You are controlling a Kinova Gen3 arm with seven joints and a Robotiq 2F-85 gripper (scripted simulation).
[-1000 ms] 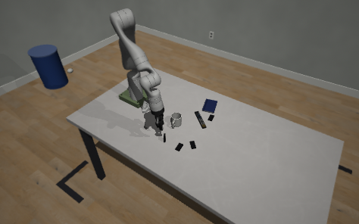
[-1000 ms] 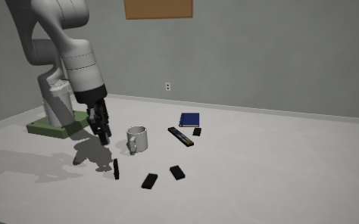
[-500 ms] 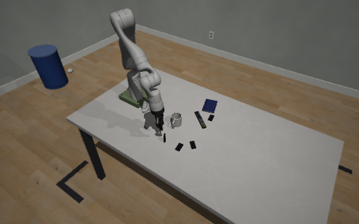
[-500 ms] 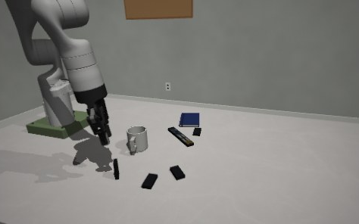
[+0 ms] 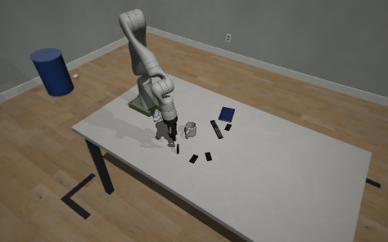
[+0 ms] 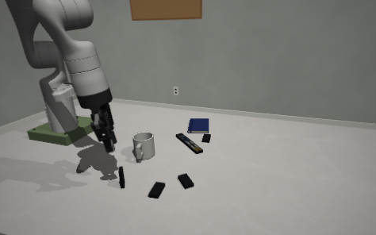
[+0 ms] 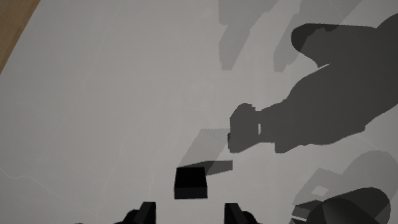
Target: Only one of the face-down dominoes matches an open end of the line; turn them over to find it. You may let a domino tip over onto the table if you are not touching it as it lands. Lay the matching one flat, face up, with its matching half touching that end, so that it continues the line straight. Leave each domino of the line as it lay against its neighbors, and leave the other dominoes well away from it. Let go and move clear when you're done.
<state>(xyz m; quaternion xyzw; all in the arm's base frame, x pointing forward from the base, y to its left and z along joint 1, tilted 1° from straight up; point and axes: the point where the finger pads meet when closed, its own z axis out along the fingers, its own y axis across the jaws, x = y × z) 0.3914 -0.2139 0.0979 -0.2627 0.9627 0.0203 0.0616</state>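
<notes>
My hand is 110 mm above the domino, 10 mm to the right of it and 10 mm short of it. Also, from my hand: blue book (460 mm to the left, 130 mm below, 90 mm ahead); white mug (170 mm to the left, 110 mm below, 10 mm behind).
</notes>
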